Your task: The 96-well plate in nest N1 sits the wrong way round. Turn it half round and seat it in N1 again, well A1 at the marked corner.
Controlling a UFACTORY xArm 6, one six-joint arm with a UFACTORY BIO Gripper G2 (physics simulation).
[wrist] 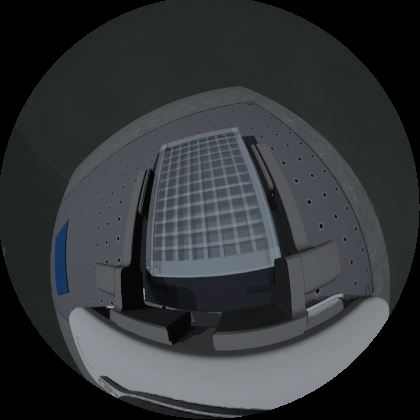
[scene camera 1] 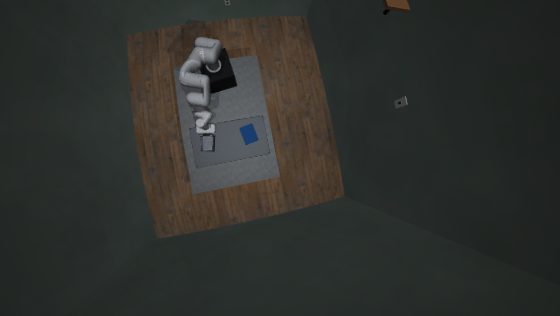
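The clear 96-well plate lies between the fingers, its long sides along them, wells facing up. My gripper is shut on the plate's two long sides. In the scene view the white gripper body is at the plate's upper end. The dark nest shows below the plate's near end and along its sides in the wrist view. The plate is over the nest and looks level; the gap between them, if any, cannot be told. Well A1's mark and the nest's marked corner cannot be made out.
A blue rectangle lies on the grey perforated deck, to the right of the nest in the scene view and at the left edge in the wrist view. The arm's black base block stands behind the deck.
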